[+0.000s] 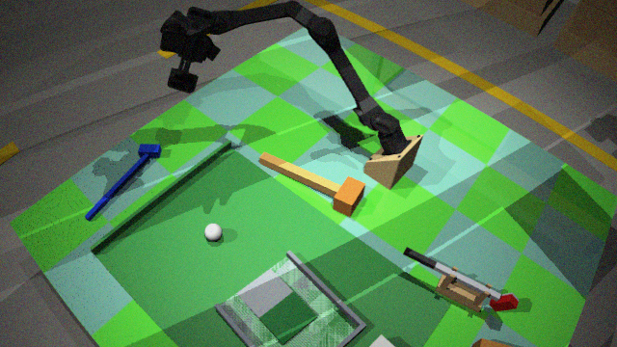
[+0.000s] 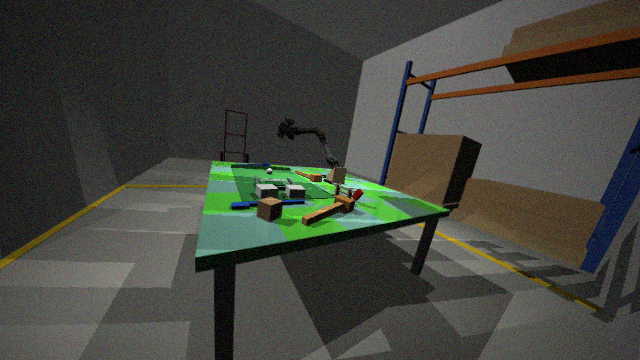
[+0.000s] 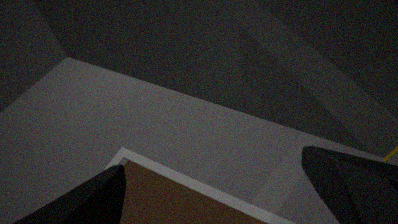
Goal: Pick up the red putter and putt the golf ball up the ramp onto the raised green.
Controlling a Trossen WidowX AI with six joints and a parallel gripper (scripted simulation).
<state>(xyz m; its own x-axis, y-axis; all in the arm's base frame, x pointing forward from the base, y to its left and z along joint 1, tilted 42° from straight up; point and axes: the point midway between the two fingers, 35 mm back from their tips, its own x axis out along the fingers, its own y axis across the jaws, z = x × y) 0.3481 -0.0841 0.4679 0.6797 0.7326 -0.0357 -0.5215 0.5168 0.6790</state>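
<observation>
My gripper tip is 700 mm to the right of the small wooden stand, 370 mm above it and 160 mm past it. Also, from my gripper tip: blue putter 390 mm below, 170 mm to the right, 150 mm ahead; white golf ball 380 mm below, 150 mm to the left, 100 mm ahead.
</observation>
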